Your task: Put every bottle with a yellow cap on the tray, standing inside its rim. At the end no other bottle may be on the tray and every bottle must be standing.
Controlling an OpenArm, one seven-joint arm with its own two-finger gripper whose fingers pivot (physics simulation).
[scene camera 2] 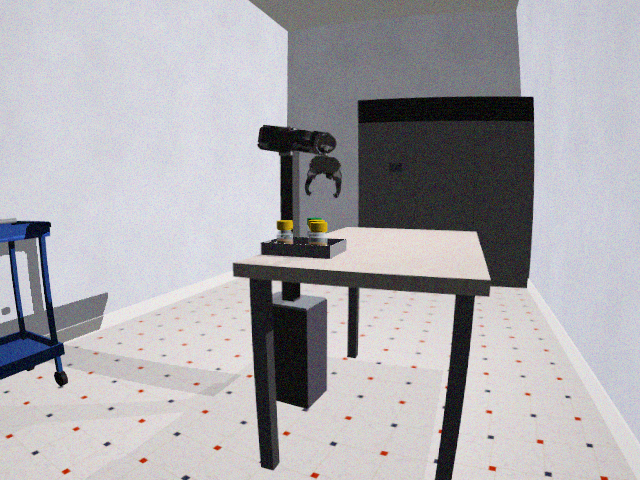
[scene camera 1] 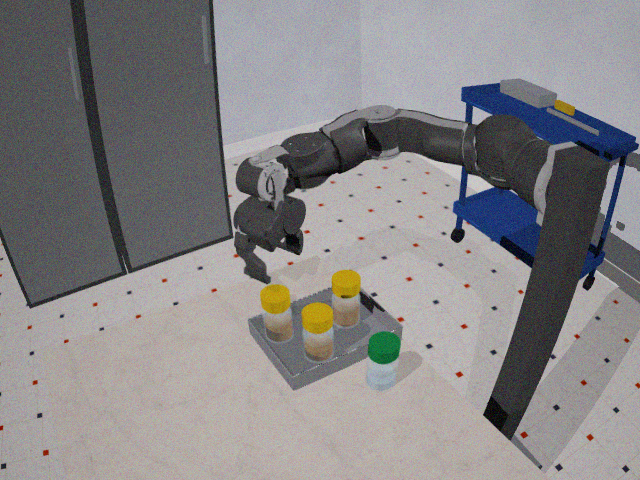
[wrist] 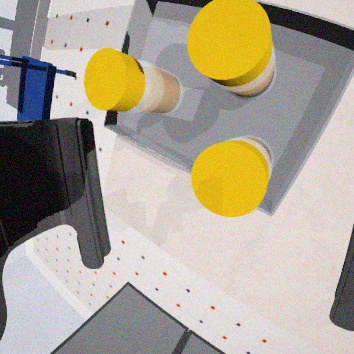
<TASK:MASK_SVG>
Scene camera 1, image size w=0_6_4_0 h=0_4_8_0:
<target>my gripper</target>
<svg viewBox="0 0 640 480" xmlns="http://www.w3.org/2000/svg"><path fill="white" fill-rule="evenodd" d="M275 170L270 173L266 182L266 191L273 195L274 200L260 201L258 197L251 195L237 207L233 218L234 227L237 230L235 232L234 246L238 256L246 263L244 274L265 284L271 283L271 277L266 273L266 264L253 252L256 245L269 252L274 252L276 247L296 255L300 255L303 250L303 232L300 228L306 215L305 203L301 199L283 195L283 176L281 172Z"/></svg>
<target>grey tray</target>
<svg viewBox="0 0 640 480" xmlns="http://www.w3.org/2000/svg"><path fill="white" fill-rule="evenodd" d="M403 326L360 287L359 323L349 329L338 328L333 324L334 355L331 360L317 364L308 361L304 356L302 310L311 303L324 303L332 308L332 286L290 303L294 336L286 343L275 344L267 340L262 314L247 319L250 334L293 391L367 358L369 339L375 333L391 332L396 334L401 340Z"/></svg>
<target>green-capped bottle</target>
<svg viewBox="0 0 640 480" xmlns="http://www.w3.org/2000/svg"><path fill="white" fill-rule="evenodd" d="M391 332L375 333L370 337L368 343L365 384L369 390L376 393L390 391L396 383L401 340L396 334Z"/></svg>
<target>yellow-capped bottle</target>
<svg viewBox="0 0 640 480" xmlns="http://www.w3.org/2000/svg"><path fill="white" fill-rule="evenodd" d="M311 303L302 310L304 356L308 361L320 364L331 360L334 355L333 310L324 303Z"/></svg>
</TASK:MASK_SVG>
